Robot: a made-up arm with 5 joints.
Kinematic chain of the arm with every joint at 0, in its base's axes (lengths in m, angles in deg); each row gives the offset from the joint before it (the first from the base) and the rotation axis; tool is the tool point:
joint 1: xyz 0 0 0.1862 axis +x
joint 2: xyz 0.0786 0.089 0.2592 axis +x
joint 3: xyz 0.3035 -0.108 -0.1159 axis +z
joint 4: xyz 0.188 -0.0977 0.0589 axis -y
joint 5: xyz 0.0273 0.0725 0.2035 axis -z
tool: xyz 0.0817 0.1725 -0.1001
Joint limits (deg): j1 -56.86..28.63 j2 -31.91..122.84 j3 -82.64..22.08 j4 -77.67..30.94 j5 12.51..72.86
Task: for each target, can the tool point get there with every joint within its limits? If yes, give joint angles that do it. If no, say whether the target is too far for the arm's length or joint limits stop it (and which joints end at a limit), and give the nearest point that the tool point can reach.
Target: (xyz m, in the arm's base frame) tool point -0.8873 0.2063 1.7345
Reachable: no: too far | nearest point 0.3773 0.0865 0.8351 | short by 1.556 m
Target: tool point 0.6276 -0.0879 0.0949
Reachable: yes | joints -29.35 86.50 -47.61 14.43 59.43
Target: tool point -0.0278 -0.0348 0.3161
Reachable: no: joint limits stop it (at a limit: joint 1, joint 3, joint 4, joint 5) | nearest point 0.3711 -0.1801 0.3464 | short by 0.426 m
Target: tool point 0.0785 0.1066 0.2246
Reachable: no: joint limits stop it (at a limit: joint 1, joint 3, joint 4, joint 5) | nearest point 0.3711 0.2044 0.0761 | short by 0.342 m
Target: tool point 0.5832 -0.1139 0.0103
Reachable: yes | joints -5.53 48.52 -63.60 -50.95 49.35
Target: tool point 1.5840 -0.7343 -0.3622
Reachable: no: too far | nearest point 0.7208 -0.2915 0.1644 | short by 1.104 m
